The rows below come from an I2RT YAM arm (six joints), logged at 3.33 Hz.
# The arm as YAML. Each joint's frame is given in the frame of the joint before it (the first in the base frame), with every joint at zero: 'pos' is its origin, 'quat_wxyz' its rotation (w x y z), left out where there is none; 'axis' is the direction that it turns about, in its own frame. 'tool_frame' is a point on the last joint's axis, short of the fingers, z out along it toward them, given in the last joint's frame.
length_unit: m
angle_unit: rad
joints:
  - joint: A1
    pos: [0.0, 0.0, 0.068]
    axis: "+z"
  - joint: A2
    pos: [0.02, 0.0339, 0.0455]
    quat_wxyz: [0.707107, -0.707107, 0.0, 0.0]
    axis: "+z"
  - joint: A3
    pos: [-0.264, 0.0, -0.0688]
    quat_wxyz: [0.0, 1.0, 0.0, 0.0]
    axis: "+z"
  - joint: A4
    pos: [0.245, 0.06, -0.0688]
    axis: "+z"
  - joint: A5
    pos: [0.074, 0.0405, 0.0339]
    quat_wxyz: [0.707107, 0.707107, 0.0, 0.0]
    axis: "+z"
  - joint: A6
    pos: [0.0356, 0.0, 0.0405]
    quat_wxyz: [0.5, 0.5, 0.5, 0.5]
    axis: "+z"
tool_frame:
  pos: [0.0, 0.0, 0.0]
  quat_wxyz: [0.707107, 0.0, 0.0, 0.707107]
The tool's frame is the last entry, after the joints.
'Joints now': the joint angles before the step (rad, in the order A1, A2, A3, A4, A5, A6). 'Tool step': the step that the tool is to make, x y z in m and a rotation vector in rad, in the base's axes. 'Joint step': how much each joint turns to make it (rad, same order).
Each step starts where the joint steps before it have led.
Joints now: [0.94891 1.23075 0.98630 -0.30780 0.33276 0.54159]
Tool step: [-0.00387 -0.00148 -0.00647 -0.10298 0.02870 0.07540]
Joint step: [0.00349 0.00330 0.00505 -0.07951 -0.03938 -0.07394]
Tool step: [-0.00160 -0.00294 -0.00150 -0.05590 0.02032 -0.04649]
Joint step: [0.00481 0.00518 0.01757 -0.07607 0.05012 0.02014]
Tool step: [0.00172 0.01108 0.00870 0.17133 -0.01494 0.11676]
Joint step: [0.00000 -0.00156 -0.01509 0.16176 -0.14512 0.00266]
